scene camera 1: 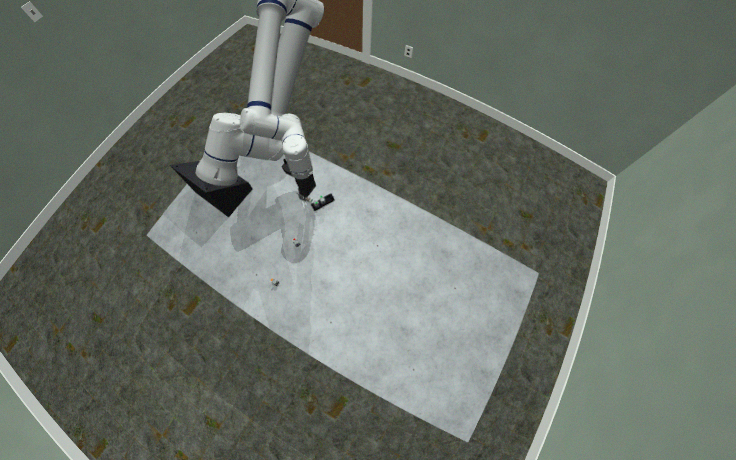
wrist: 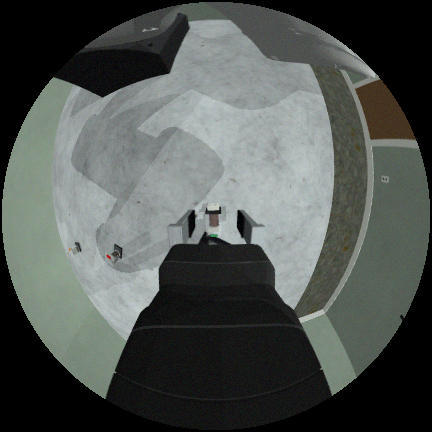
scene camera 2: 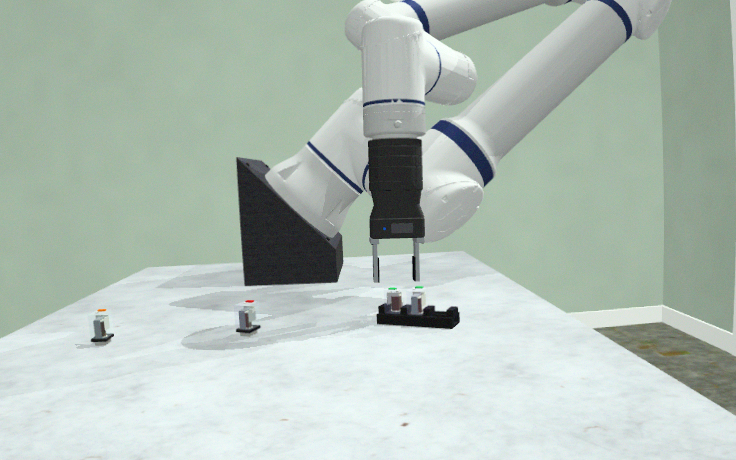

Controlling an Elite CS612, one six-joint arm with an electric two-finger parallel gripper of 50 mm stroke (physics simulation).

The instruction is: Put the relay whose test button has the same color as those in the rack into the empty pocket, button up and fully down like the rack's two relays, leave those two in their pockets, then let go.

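Observation:
The loose green-button relay lies on its side on the table behind the rack, its button end toward the rack; the rack and its relays largely hide it in scene camera 2. My gripper is open and empty, pointing down, its fingertips above the table with one finger to each side of this relay in the wrist view. The black rack holds two upright green-button relays, one in the left pocket and one in the middle pocket. Its right pocket is empty. My gripper's body hides most of the rack in the wrist view.
A red-button relay stands upright left of the rack in scene camera 2. An orange-button relay stands farther left. The dark wedge of the arm's base stands behind them.

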